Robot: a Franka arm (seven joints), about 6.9 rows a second.
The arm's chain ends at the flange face. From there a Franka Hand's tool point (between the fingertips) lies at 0.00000 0.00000 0.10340 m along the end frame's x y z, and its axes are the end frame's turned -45 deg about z.
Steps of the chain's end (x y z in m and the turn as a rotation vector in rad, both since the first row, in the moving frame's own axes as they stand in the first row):
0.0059, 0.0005, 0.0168, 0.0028, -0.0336, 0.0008
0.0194, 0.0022, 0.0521, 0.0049, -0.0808, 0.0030
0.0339, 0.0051, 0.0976, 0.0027, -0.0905, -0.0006
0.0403, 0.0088, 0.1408, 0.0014, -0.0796, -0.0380
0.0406, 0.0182, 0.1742, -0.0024, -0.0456, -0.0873
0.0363, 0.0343, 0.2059, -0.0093, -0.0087, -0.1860
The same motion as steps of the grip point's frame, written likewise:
0.0016, 0.0019, 0.0167, 0.0257, -0.0218, 0.0008
0.0066, 0.0090, 0.0518, 0.0606, -0.0537, 0.0030
0.0140, 0.0208, 0.0972, 0.0659, -0.0621, -0.0006
0.0165, 0.0289, 0.1405, 0.0573, -0.0553, -0.0380
0.0122, 0.0386, 0.1741, 0.0305, -0.0339, -0.0873
0.0001, 0.0501, 0.2059, -0.0004, -0.0127, -0.1860

